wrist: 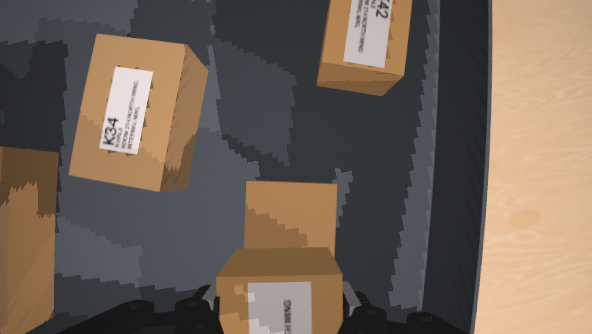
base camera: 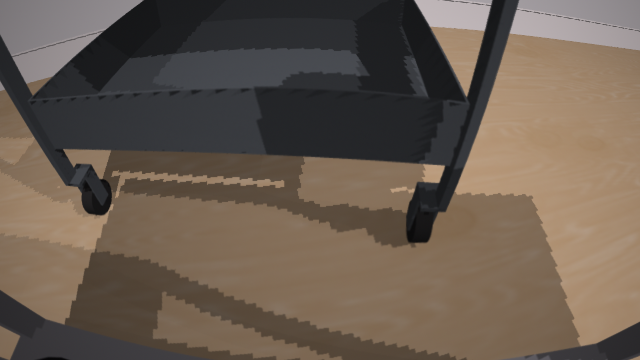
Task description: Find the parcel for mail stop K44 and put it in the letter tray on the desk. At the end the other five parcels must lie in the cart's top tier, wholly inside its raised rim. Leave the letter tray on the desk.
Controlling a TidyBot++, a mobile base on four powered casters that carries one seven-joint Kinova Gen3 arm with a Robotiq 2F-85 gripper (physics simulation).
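Places are measured from the arm's base along level axes (x ahead, y left, z up), in millimetres.
Pixels of known places: gripper, fingertip midpoint: [wrist: 282, 298].
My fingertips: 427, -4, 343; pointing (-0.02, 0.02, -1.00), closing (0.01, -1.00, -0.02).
Behind a point stands the place of what it marks, as x, y, z.
My gripper [wrist: 282, 298] @[427, -4, 343] is shut on a brown parcel [wrist: 230, 305] @[435, 16, 376] at the bottom of the wrist view. Its white label is cut off and its stop code does not show. The held parcel is over the cart's top tier [wrist: 457, 165] @[501, -111, 302] and partly hides another brown parcel [wrist: 292, 215] @[466, -7, 318], whose label does not show. The K34 parcel [wrist: 160, 65] @[550, 79, 316] lies in the tier at upper left, label up. The K42 parcel [wrist: 336, 75] @[556, -30, 296] lies at the top right, partly out of frame. Another parcel [wrist: 30, 245] @[427, 178, 291] is cut off at the left edge, no label showing. The letter tray and desk show in neither view.
In the base camera view, the cart's lower tier [base camera: 150, 122] @[331, 163, -230] has a raised rim, between two dark posts [base camera: 482, 75] @[320, -110, -164]. Two casters [base camera: 96, 197] @[338, 304, -359] [base camera: 419, 220] @[327, -100, -351] stand on the wooden floor [base camera: 575, 125] @[610, -532, -397]. The tier's right wall borders the floor in the wrist view.
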